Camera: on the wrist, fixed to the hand. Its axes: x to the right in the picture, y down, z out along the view.
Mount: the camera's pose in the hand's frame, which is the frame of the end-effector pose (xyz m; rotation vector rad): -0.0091 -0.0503 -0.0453 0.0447 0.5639 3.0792
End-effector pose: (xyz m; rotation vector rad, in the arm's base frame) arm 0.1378 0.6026 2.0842 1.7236 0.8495 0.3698
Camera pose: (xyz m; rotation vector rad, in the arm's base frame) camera 0.0852 0.6340 2.0539 -0.9314 1.6922 -1.8645
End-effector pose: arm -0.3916 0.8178 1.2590 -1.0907 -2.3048 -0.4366
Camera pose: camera -0.4110 0.7585 1.2868 -2.1324 1.1588 0.5453
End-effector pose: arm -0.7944 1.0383 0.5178 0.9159 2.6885 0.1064
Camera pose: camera -0.8307 0.9940 0.5550 -2.5519 0.7817 -0.5312
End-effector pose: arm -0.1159 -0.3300 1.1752 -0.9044 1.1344 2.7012
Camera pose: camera -0.0719 -0.3227 1.1235 -0.4181 -0.6379 0.0338
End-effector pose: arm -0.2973 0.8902 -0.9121 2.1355 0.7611 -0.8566
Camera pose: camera -0.3236 0.9522 -0.9004 0.9692 -2.0321 1.3206
